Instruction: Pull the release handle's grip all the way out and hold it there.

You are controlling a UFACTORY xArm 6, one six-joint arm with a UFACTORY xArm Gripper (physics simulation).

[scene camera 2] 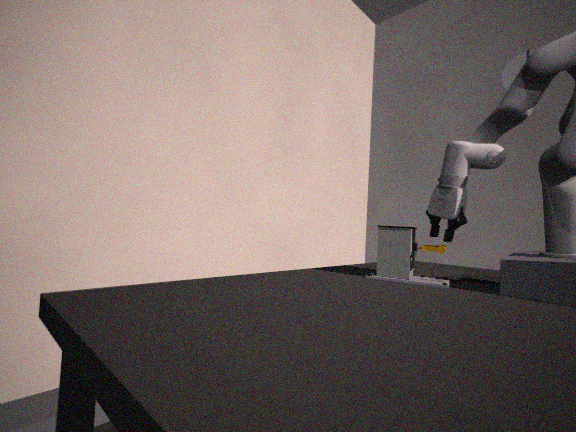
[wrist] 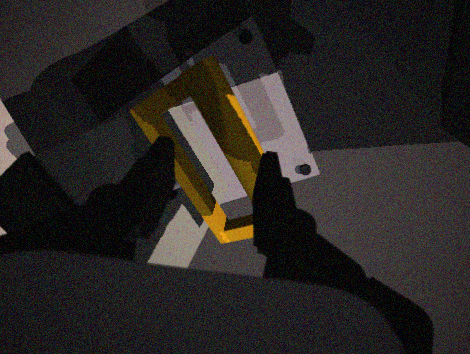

I see my gripper (scene camera 2: 440,239) and a light base plate (wrist: 242,54).
My gripper also shows in the wrist view (wrist: 216,167).
